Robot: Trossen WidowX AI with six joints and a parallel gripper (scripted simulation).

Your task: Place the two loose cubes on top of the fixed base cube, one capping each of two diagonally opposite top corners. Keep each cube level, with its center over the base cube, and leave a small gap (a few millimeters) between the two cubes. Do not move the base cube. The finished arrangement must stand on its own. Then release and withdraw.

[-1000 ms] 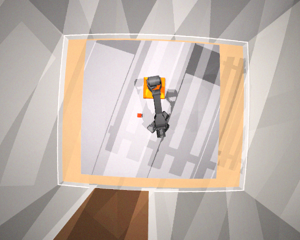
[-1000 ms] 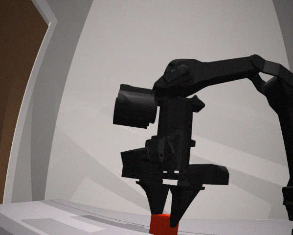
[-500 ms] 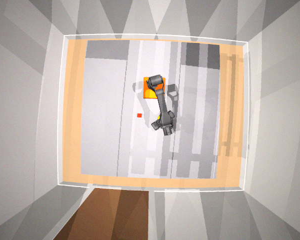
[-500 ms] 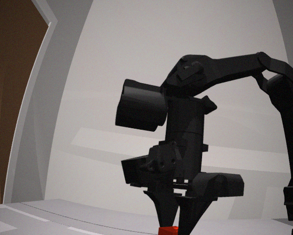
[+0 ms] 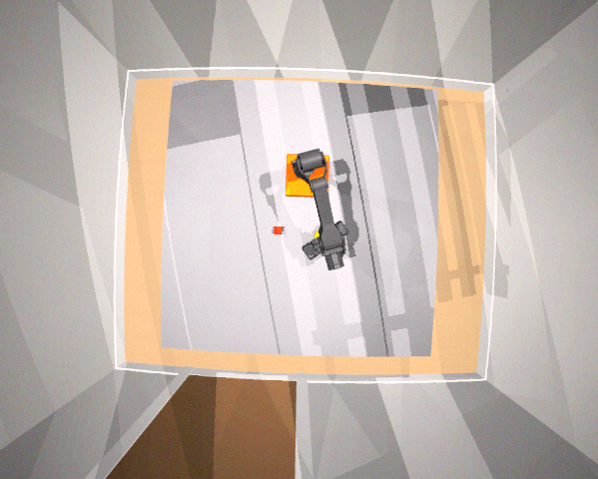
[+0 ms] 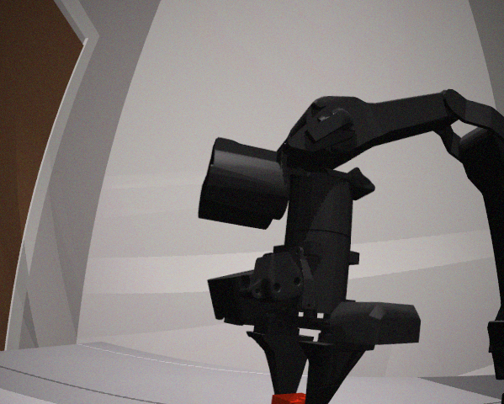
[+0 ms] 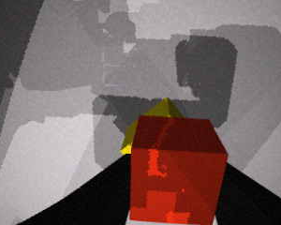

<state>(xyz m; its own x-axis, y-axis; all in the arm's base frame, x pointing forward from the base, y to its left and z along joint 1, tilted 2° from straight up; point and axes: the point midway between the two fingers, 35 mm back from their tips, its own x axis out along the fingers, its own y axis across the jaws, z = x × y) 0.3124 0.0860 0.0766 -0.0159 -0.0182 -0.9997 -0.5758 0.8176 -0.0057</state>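
Right now the yellow base cube is 60 mm below my gripper tip, 20 mm behind it and 10 mm to the right of it.
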